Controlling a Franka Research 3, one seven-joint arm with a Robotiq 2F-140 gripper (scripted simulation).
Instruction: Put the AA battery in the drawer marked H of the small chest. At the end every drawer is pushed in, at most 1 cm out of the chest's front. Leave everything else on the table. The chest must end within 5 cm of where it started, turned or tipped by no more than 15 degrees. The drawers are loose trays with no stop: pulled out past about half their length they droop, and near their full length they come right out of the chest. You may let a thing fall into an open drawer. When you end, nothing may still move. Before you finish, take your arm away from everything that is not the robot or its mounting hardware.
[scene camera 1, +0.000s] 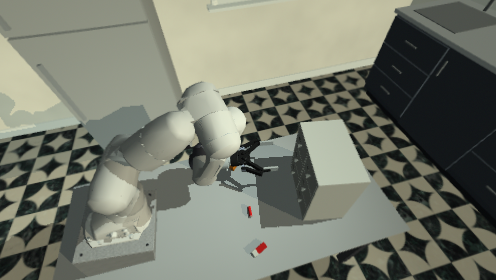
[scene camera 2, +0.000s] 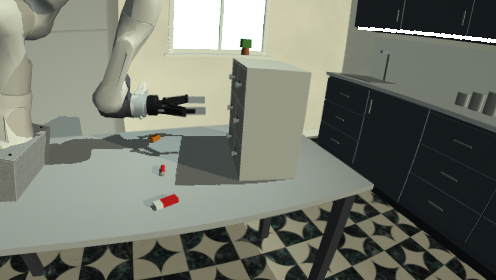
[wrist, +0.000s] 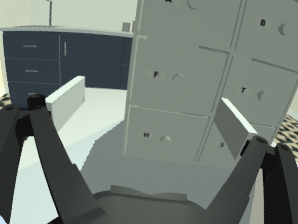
In view: the gripper (scene camera 2: 205, 104) and a grey chest (scene camera 2: 275, 105).
The grey chest shows as well in scene camera 1 (scene camera 1: 341, 177). The gripper is seen too in scene camera 1 (scene camera 1: 275, 154) and in the wrist view (wrist: 151, 99).
